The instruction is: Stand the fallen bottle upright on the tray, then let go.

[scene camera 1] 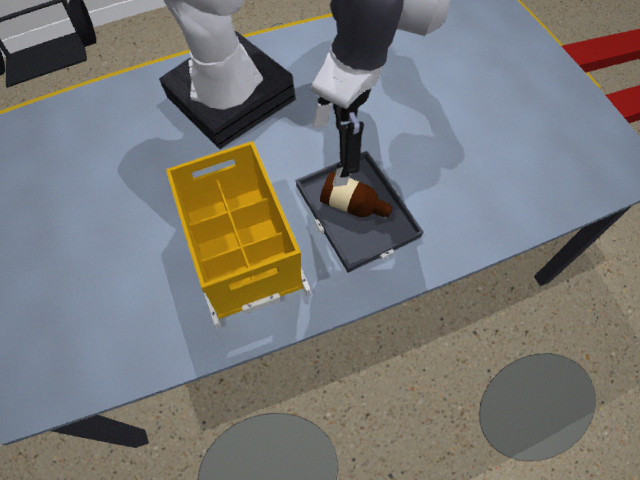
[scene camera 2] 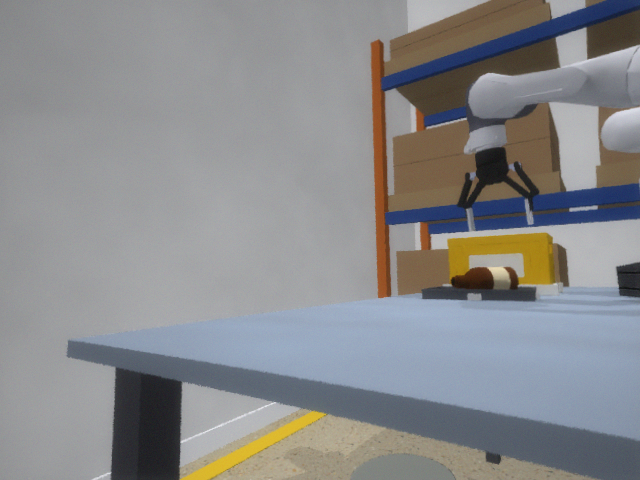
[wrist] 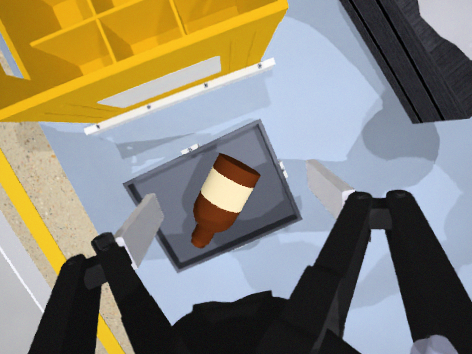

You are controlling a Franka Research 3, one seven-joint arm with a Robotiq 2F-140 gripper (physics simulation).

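Observation:
A brown bottle (scene camera 1: 364, 199) (scene camera 2: 480, 278) (wrist: 227, 191) with a cream label lies on its side in the dark grey tray (scene camera 1: 356, 248) (scene camera 2: 436, 295) (wrist: 272, 202). In scene camera 1 its neck points right and slightly down; in the wrist view the neck points to the lower left. My gripper (scene camera 1: 330, 146) (scene camera 2: 499, 224) (wrist: 232, 190) is wide open and empty, pointing down. Scene camera 2 shows its fingertips well above the bottle and apart from it. In the wrist view the bottle appears between the two fingers.
A yellow crate (scene camera 1: 251, 274) (scene camera 2: 537, 253) (wrist: 240, 47) with compartments stands beside the tray, taller than it. White brackets line the crate's base. The robot's black base (scene camera 1: 178, 98) (wrist: 395, 60) is behind them on the blue table (scene camera 1: 103, 310) (scene camera 2: 310, 351). A shelf rack (scene camera 2: 379, 170) stands in the background.

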